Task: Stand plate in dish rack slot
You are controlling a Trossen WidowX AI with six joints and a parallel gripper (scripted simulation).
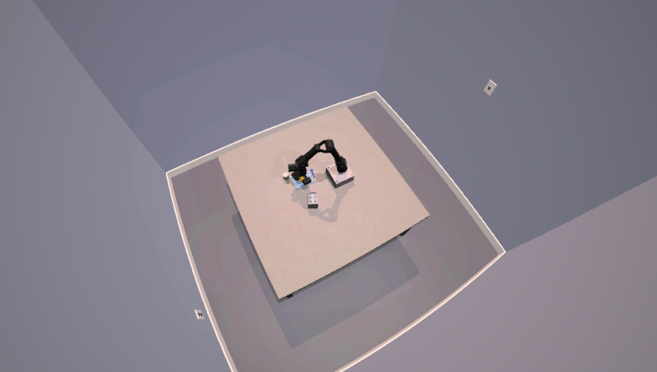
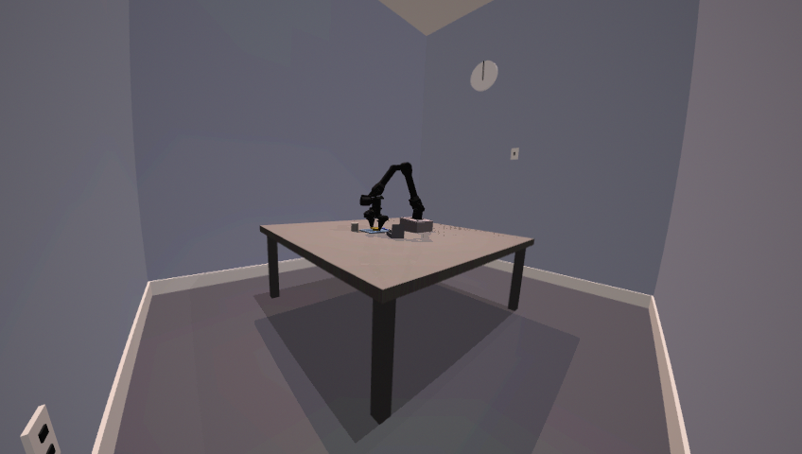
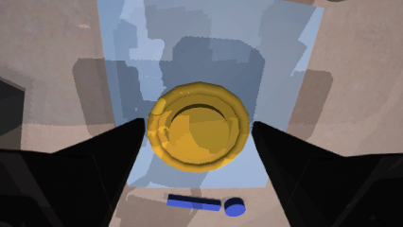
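My gripper tip is 200 mm to the right of the grey dish rack and 10 mm below it. Round my gripper tip: yellow plate 10 mm above; small white cup 110 mm ahead, 70 mm to the right, 20 mm above; blue spoon 100 mm behind, 30 mm to the right.
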